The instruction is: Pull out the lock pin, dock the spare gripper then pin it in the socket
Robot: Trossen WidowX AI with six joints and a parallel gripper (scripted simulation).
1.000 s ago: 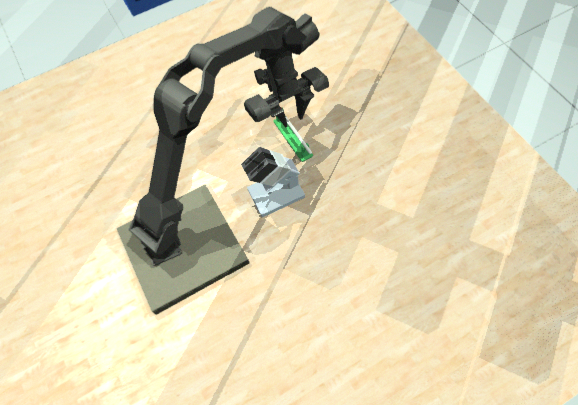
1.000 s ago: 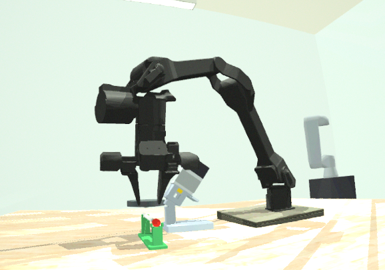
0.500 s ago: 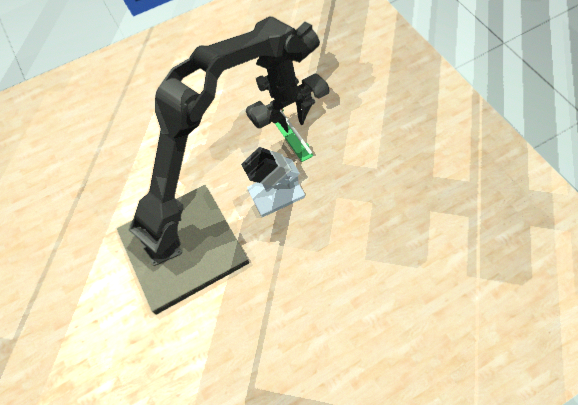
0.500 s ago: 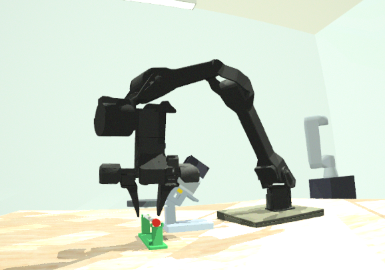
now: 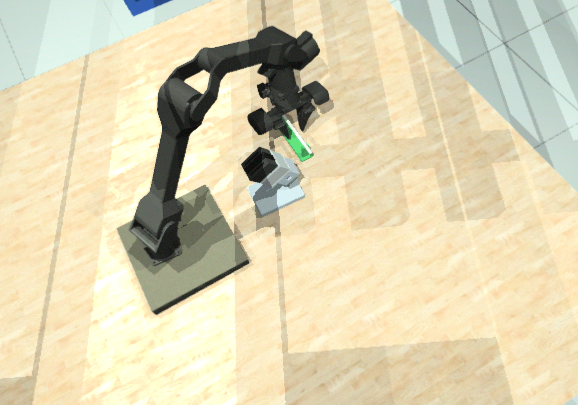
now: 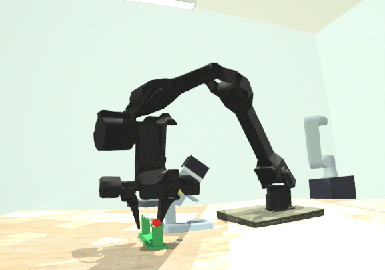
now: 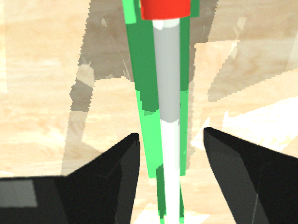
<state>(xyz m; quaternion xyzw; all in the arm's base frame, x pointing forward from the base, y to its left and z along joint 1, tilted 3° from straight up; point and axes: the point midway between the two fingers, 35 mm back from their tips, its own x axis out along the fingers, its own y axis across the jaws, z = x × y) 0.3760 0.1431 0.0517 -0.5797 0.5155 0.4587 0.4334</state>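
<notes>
Now: gripper tip 10 mm to the right of the green cradle. From my gripper tip the other things lie so: spare gripper (110 mm to the right, 110 mm behind, 90 mm above); mount (110 mm to the right, 90 mm behind, 30 mm above).
</notes>
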